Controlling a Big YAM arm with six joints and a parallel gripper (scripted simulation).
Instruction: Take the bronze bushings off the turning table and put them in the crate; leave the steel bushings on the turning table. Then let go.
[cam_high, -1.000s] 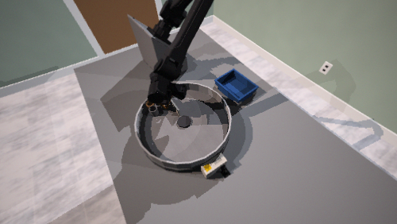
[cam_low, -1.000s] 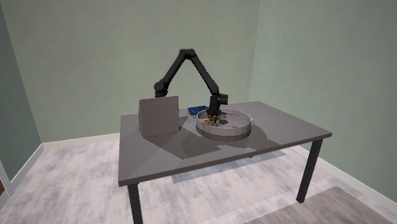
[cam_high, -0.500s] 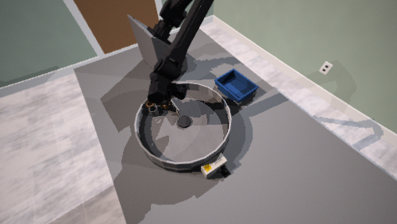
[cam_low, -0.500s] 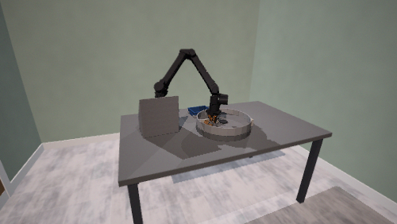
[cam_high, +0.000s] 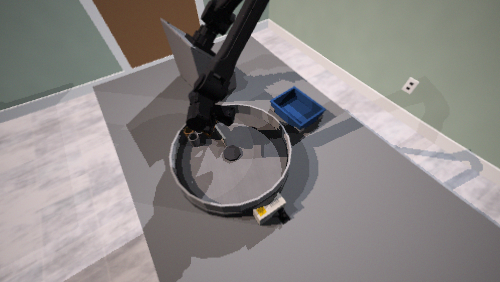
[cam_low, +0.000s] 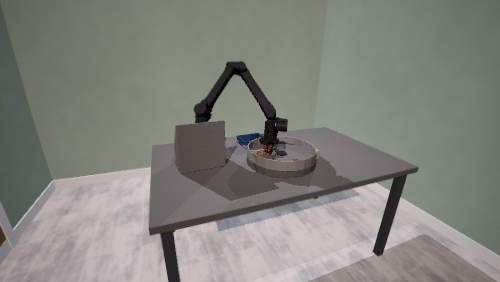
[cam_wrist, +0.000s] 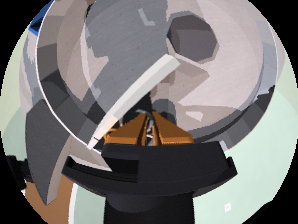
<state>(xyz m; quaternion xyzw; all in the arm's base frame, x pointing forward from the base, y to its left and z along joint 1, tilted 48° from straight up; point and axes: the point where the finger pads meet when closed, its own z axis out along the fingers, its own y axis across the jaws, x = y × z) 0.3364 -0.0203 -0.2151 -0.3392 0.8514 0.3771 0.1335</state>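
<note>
Now: the round turning table 11 cm ahead of my hand, 3 cm to the left of it and 3 cm below it. Round my hand: blue crate 39 cm to the left, 7 cm ahead, 6 cm below.
</note>
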